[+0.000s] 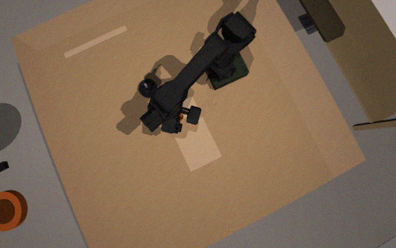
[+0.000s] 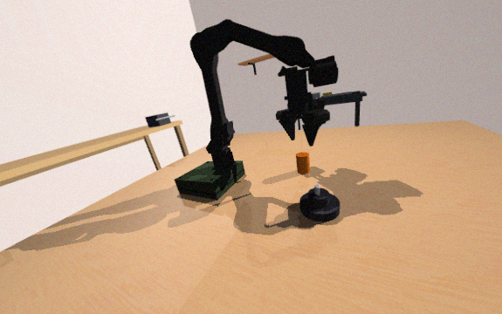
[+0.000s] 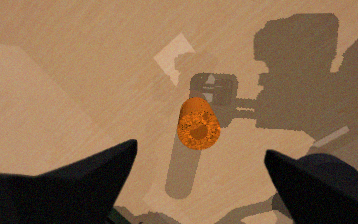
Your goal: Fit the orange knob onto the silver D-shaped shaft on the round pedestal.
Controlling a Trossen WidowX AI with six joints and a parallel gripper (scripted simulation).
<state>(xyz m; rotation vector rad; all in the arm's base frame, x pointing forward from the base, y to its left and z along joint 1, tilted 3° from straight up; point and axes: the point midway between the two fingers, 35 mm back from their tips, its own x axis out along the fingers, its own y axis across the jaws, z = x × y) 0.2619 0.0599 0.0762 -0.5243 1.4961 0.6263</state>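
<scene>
My gripper tip is 50 mm above the orange knob. The rest, counted from my gripper tip: black round pedestal: 50 mm ahead, 190 mm to the right, 70 mm below.
</scene>
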